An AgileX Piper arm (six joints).
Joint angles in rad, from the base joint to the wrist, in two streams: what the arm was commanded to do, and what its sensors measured. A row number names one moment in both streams.
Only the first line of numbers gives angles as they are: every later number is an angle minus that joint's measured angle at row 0.
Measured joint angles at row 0:
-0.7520, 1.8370, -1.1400, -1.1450, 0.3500, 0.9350
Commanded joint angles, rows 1 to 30:
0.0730, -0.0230, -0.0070, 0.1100, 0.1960, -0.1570
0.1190, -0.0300, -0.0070, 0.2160, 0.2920, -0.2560
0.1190, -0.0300, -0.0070, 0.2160, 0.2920, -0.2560
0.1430, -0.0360, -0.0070, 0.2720, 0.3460, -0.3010
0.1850, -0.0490, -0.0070, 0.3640, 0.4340, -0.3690
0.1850, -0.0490, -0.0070, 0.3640, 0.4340, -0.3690
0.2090, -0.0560, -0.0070, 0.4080, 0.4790, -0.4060
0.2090, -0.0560, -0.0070, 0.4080, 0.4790, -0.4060
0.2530, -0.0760, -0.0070, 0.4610, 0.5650, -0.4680
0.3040, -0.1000, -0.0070, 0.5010, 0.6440, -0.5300
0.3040, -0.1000, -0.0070, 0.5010, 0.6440, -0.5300
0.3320, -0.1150, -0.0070, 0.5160, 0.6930, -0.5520
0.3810, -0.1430, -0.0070, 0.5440, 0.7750, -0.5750
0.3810, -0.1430, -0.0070, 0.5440, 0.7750, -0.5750
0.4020, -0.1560, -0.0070, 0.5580, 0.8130, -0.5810
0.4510, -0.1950, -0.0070, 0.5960, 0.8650, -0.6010
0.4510, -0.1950, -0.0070, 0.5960, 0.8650, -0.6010
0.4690, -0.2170, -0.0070, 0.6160, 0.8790, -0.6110
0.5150, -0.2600, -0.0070, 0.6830, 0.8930, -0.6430
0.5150, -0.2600, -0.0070, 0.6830, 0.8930, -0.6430
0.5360, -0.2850, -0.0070, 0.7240, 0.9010, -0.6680
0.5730, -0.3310, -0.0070, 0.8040, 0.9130, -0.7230
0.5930, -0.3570, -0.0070, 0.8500, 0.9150, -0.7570
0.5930, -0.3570, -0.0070, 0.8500, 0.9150, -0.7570
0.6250, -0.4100, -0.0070, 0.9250, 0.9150, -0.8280
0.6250, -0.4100, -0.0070, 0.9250, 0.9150, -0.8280
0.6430, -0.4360, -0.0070, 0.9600, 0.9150, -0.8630
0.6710, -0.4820, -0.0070, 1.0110, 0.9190, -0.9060
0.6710, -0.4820, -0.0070, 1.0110, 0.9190, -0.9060
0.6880, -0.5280, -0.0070, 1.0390, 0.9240, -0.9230
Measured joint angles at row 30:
0.6670, -0.4710, -0.0040, 1.0000, 0.8620, -0.8760
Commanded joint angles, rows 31 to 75:
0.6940, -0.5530, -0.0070, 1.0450, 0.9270, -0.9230
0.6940, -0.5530, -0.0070, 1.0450, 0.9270, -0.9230
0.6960, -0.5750, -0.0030, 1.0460, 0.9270, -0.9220
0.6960, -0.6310, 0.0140, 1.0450, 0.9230, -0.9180
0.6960, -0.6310, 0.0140, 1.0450, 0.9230, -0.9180
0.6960, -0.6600, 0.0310, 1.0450, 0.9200, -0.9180
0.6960, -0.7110, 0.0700, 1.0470, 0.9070, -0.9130
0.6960, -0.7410, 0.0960, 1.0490, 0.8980, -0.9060
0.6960, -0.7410, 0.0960, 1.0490, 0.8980, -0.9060
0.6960, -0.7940, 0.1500, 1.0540, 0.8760, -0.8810
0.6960, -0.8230, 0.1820, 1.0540, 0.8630, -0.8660
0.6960, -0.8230, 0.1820, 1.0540, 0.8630, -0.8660
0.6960, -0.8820, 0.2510, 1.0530, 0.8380, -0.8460
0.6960, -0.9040, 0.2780, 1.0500, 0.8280, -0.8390
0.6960, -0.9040, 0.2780, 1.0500, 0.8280, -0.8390
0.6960, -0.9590, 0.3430, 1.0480, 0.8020, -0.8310
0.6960, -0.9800, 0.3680, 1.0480, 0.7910, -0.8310
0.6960, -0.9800, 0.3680, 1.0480, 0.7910, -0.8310
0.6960, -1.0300, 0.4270, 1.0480, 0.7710, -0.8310
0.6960, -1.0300, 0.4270, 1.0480, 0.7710, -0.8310
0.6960, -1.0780, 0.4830, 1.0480, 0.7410, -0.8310
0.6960, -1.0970, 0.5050, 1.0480, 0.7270, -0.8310
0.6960, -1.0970, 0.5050, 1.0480, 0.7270, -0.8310
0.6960, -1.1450, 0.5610, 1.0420, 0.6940, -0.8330
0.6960, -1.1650, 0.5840, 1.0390, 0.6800, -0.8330
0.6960, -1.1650, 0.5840, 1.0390, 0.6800, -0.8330
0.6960, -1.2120, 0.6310, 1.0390, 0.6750, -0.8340
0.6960, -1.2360, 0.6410, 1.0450, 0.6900, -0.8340
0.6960, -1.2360, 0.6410, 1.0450, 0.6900, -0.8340
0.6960, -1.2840, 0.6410, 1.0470, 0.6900, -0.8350
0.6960, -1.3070, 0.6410, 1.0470, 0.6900, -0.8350
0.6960, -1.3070, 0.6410, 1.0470, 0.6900, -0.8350
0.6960, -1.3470, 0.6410, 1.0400, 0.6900, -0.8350
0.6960, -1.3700, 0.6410, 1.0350, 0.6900, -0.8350
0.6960, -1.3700, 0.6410, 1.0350, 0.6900, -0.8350
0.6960, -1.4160, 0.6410, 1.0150, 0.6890, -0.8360
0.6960, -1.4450, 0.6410, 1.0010, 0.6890, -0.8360
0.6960, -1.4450, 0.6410, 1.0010, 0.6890, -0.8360
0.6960, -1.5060, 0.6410, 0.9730, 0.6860, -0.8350
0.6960, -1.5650, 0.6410, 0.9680, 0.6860, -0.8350
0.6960, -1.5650, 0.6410, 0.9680, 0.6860, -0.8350
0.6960, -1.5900, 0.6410, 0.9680, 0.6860, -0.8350
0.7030, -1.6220, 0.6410, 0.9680, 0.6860, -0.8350
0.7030, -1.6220, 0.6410, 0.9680, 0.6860, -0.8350
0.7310, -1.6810, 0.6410, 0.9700, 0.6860, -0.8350
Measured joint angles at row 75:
0.7060, -1.6110, 0.6370, 0.9800, 0.6950, -0.8330
